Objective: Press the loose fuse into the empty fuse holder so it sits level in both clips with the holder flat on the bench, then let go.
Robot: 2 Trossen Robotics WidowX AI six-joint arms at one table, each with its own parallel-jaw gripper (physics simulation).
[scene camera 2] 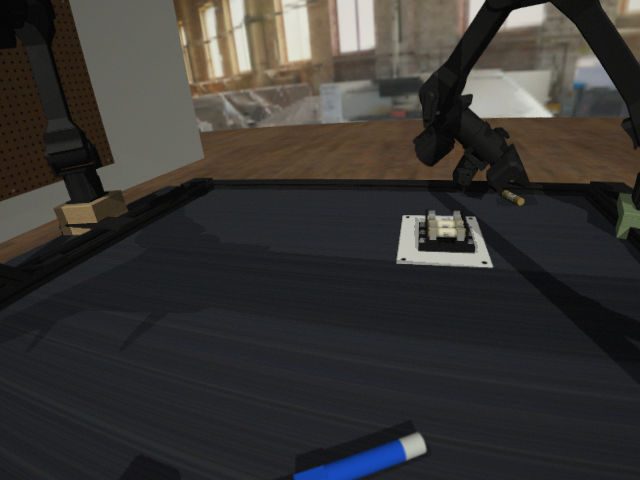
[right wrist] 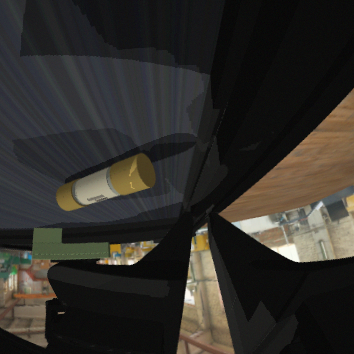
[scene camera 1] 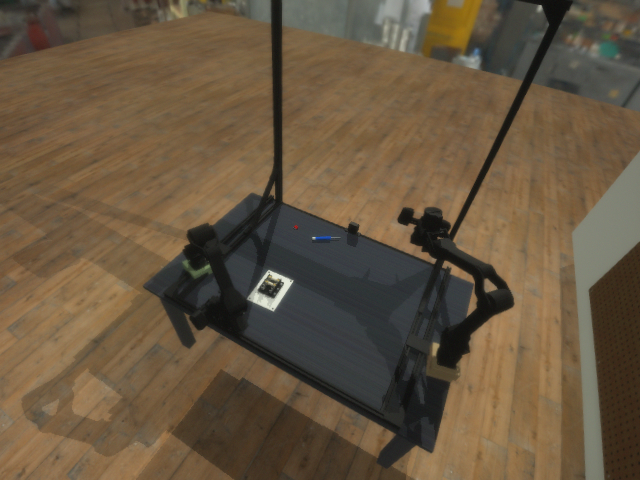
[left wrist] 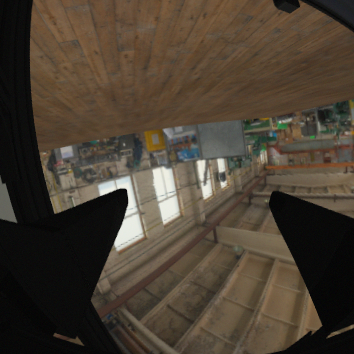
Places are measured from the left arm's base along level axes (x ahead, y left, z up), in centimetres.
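Pixels of known places: left gripper, fingertip midpoint: (scene camera 1: 421, 212) (left wrist: 200, 197); right gripper, fingertip midpoint: (scene camera 2: 527, 183) (right wrist: 198, 218) (scene camera 1: 200, 310); left arm's base, origin of the base link: (scene camera 2: 88, 198) (scene camera 1: 446, 358); right arm's base, origin of the base link: (right wrist: 77, 258) (scene camera 1: 198, 263).
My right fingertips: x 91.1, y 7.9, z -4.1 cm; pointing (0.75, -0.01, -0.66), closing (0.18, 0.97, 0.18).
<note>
For each thing: its top centre in the pictures, then the offset to it from my right fingertips.
- loose fuse, middle of its top: (right wrist: 99, 200) (scene camera 2: 513, 194) dx -4.2, dy -4.1, dz -0.8 cm
- blue screwdriver, middle of its top: (scene camera 2: 322, 471) (scene camera 1: 327, 237) dx -34.7, dy -56.3, dz -0.8 cm
- small red thing, middle of its top: (scene camera 1: 295, 226) dx -18.0, dy -58.4, dz -1.3 cm
The loose fuse (scene camera 2: 512, 197) (right wrist: 106, 182), white with brass caps, lies on the bench near its edge. It does not show in scene camera 1. The black fuse holder (scene camera 1: 270, 285) (scene camera 2: 446, 248) sits on a white plate (scene camera 1: 269, 304) (scene camera 2: 409, 256); fuses show in its front clips, and its rear clips are too small to judge. My right gripper (right wrist: 198, 218) is nearly closed with nothing between its fingertips; the fuse lies beside them, to their left in the right wrist view. My left gripper (left wrist: 200, 197) is open and empty, high and away from the holder.
A blue screwdriver (scene camera 1: 321, 238) (scene camera 2: 364, 459) and a small red thing (scene camera 1: 295, 227) lie on the bench. A small black box (scene camera 1: 353, 227) stands at the far edge. A green block (scene camera 1: 196, 268) (scene camera 2: 627, 219) (right wrist: 70, 250) is at my right arm's base.
</note>
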